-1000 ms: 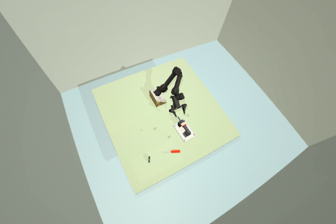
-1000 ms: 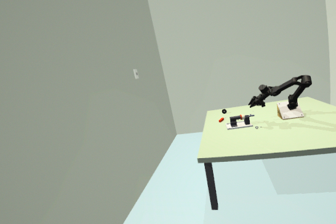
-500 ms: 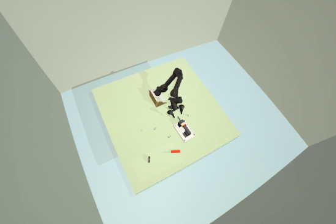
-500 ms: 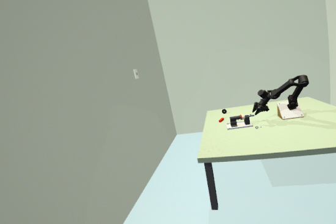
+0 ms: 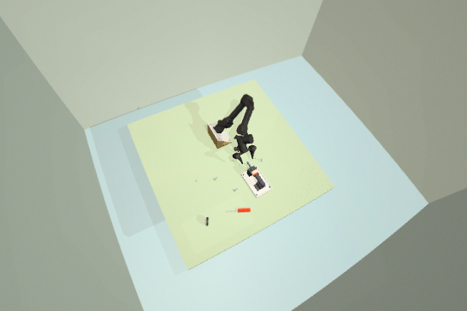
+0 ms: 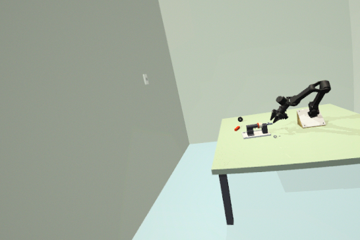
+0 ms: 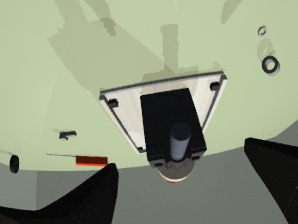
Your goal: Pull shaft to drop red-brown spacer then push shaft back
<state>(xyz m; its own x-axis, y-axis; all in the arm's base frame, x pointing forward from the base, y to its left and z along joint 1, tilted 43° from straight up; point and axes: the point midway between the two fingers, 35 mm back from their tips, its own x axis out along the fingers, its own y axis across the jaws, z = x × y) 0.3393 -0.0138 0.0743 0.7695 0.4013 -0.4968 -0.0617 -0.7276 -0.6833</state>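
Now: the shaft 70 mm ahead of my gripper tip and 20 mm below it. Also, from my gripper tip: red-brown spacer (120 mm ahead, 20 mm below, 10 mm to the right); then red-handled screwdriver (270 mm to the right, 260 mm ahead, 90 mm below); then black disc (500 mm to the right, 200 mm ahead, 70 mm below).
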